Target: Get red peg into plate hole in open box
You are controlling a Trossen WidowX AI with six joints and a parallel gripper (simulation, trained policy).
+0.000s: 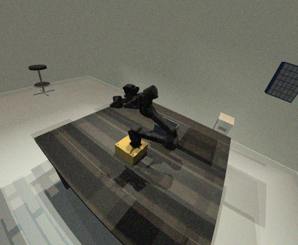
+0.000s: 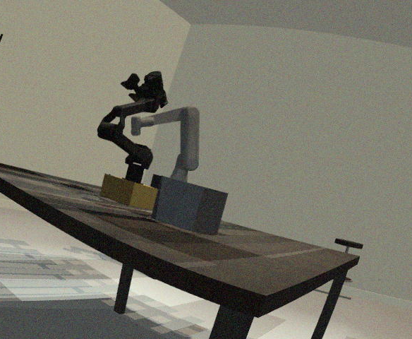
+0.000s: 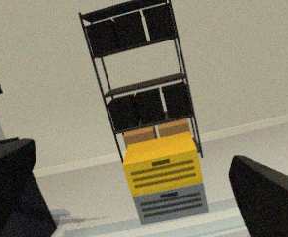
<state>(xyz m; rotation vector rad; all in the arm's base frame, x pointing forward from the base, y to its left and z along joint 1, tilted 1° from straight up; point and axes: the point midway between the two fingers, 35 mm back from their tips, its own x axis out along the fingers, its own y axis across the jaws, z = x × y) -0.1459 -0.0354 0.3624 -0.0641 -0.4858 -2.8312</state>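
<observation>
The red peg lies 320 mm ahead of my gripper tip, 180 mm to the left of it and 410 mm below it. Also, from my gripper tip: light plate: 520 mm ahead, 30 mm to the left, 400 mm below.
</observation>
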